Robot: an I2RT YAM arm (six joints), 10 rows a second.
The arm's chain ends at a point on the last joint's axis. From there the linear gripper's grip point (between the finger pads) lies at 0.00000 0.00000 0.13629 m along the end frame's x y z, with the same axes.
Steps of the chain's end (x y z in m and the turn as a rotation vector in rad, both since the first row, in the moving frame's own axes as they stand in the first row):
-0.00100, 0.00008, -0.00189, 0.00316, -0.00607, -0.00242
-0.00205, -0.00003, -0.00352, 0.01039, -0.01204, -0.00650
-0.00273, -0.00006, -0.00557, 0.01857, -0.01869, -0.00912
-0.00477, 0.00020, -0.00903, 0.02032, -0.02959, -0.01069
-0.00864, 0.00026, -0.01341, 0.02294, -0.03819, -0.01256
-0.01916, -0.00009, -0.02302, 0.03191, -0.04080, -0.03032
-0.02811, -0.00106, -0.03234, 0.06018, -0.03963, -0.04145
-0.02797, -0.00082, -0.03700, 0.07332, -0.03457, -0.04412
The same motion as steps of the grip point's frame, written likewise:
-0.00183, -0.00035, -0.00189, 0.00316, -0.00607, -0.00242
-0.00370, -0.00144, -0.00354, 0.01039, -0.01204, -0.00650
-0.00529, -0.00258, -0.00562, 0.01857, -0.01869, -0.00912
-0.00882, -0.00255, -0.00912, 0.02032, -0.02959, -0.01069
-0.01386, -0.00283, -0.01355, 0.02294, -0.03819, -0.01256
-0.02478, -0.00435, -0.02320, 0.03191, -0.04080, -0.03032
-0.03367, -0.00914, -0.03269, 0.06018, -0.03963, -0.04145
-0.03290, -0.01069, -0.03745, 0.07332, -0.03457, -0.04412

